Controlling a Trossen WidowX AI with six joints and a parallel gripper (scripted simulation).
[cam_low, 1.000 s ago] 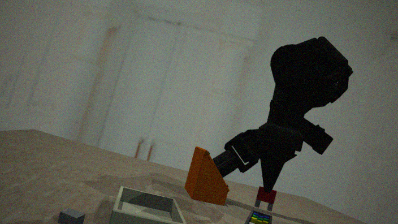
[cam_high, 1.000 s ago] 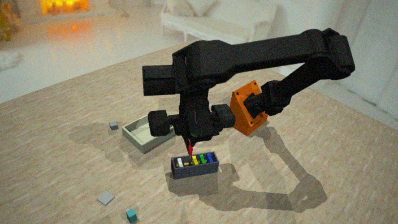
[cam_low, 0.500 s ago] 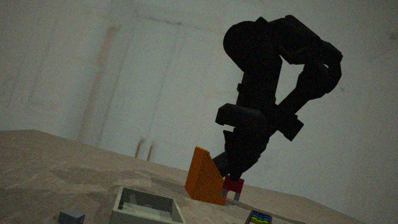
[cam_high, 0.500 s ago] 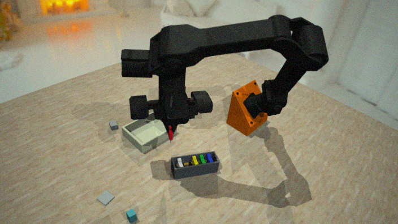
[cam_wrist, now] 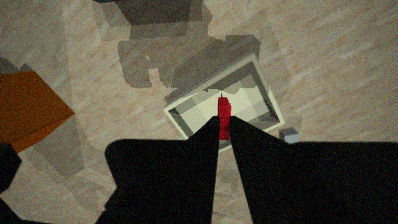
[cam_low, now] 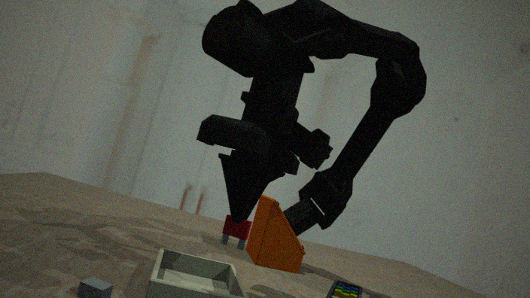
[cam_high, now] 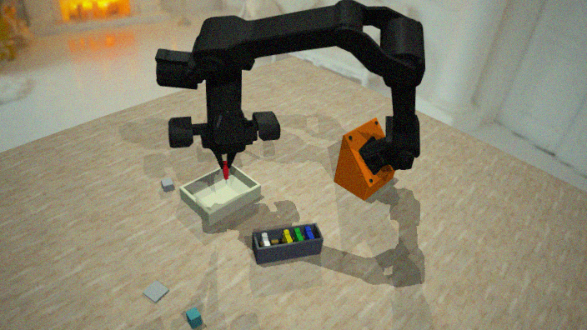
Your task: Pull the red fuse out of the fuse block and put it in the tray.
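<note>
Right now the red fuse is 10 mm below my gripper tip. The rest, counted from my gripper tip: flat grey tile (220 mm ahead, 60 mm to the left, 100 mm below); small grey cube (40 mm ahead, 130 mm to the right, 90 mm below); pale tray (10 mm behind, 30 mm to the right, 90 mm below).
</note>
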